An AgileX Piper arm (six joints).
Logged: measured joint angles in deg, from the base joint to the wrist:
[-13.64, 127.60, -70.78, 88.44, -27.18, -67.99]
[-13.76, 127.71, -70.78, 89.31, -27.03, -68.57]
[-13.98, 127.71, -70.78, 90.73, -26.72, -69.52]
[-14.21, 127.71, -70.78, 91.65, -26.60, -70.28]
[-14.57, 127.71, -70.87, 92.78, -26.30, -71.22]
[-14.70, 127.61, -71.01, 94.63, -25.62, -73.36]
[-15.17, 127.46, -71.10, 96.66, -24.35, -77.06]
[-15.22, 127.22, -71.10, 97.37, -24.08, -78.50]
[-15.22, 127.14, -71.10, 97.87, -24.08, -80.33]
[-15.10, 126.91, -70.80, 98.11, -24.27, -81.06]
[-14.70, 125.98, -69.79, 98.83, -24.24, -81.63]
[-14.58, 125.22, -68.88, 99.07, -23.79, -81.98]
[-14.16, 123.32, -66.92, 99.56, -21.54, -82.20]
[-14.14, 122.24, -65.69, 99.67, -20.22, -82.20]
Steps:
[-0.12, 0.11, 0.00, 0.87, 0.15, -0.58]
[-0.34, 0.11, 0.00, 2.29, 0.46, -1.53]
[-0.57, 0.11, 0.00, 3.21, 0.58, -2.29]
[-0.93, 0.11, -0.09, 4.34, 0.88, -3.23]
[-1.06, 0.01, -0.23, 6.19, 1.56, -5.37]
[-1.53, -0.14, -0.32, 8.22, 2.83, -9.07]
[-1.58, -0.38, -0.32, 8.93, 3.10, -10.51]
[-1.58, -0.46, -0.32, 9.43, 3.10, -12.34]
[-1.46, -0.69, -0.02, 9.67, 2.91, -13.07]
[-1.06, -1.62, 0.99, 10.39, 2.94, -13.64]
[-0.94, -2.38, 1.90, 10.63, 3.39, -13.99]
[-0.52, -4.28, 3.86, 11.12, 5.64, -14.21]
[-0.50, -5.36, 5.09, 11.23, 6.96, -14.21]

